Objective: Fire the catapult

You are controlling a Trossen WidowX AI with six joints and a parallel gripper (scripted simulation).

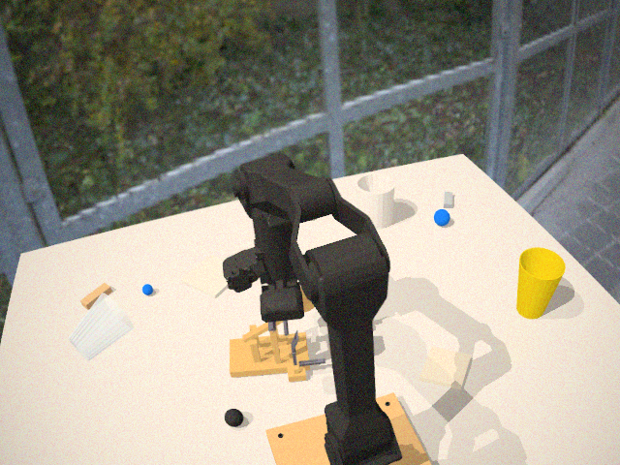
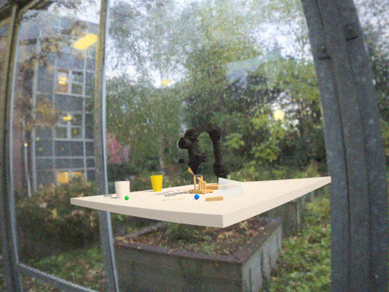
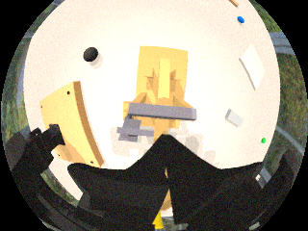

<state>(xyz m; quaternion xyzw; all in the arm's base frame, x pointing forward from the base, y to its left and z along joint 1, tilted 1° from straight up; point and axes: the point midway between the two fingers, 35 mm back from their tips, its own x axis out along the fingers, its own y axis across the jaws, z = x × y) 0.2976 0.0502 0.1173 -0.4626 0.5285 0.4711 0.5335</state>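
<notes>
Now: gripper tip 2 cm past the wooden catapult, 1 cm to the right of it and 4 cm above it. Also, from my gripper tip: tan square tile 12 cm behind, 25 cm to the right, 11 cm below; then small blue ball 24 cm ahead, 27 cm to the left, 10 cm below; then black ball 13 cm behind, 12 cm to the left, 9 cm below.
</notes>
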